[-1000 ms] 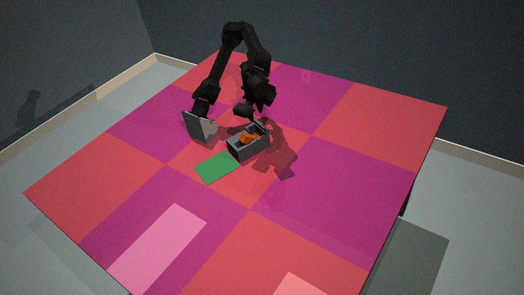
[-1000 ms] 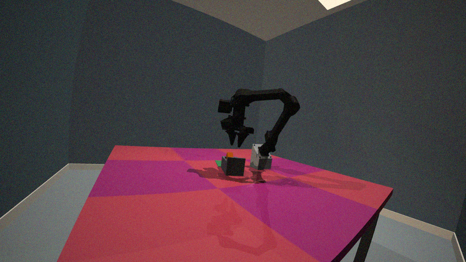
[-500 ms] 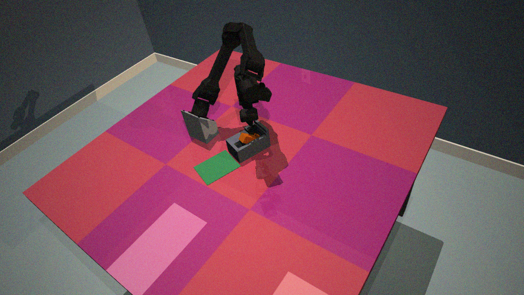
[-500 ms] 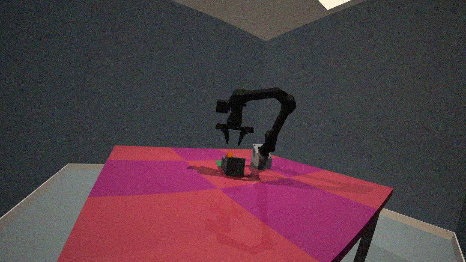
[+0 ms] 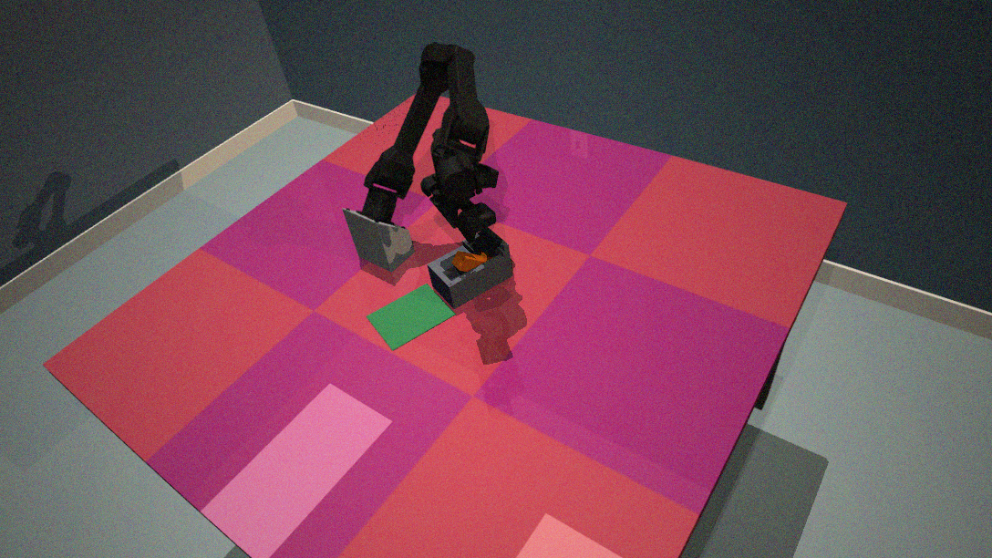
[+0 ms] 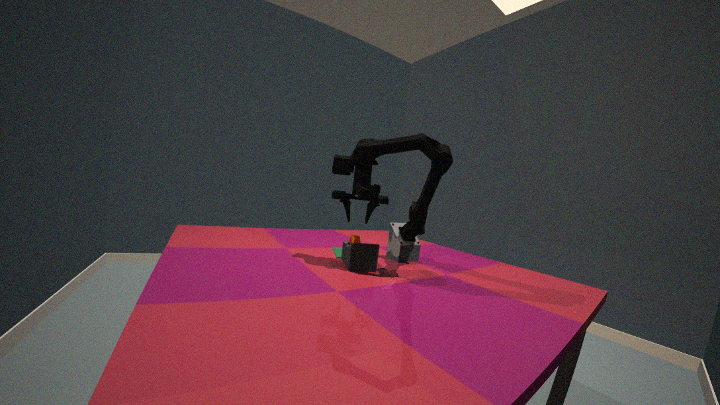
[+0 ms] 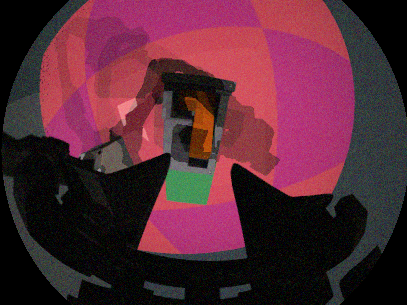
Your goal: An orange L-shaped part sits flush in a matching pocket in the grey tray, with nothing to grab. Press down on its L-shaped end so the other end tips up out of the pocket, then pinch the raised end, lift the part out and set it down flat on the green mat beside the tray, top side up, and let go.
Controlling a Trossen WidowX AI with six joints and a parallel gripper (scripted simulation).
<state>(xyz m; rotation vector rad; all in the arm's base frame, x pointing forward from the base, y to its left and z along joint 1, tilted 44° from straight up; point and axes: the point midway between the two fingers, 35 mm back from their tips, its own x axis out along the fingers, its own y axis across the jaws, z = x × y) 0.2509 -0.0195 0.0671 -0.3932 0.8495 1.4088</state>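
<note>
The orange L-shaped part lies 1 cm behind my gripper tip, 3 cm to the left of it and 10 cm below it. Round my gripper tip: green mat (5 cm behind, 14 cm to the right, 16 cm below).
</note>
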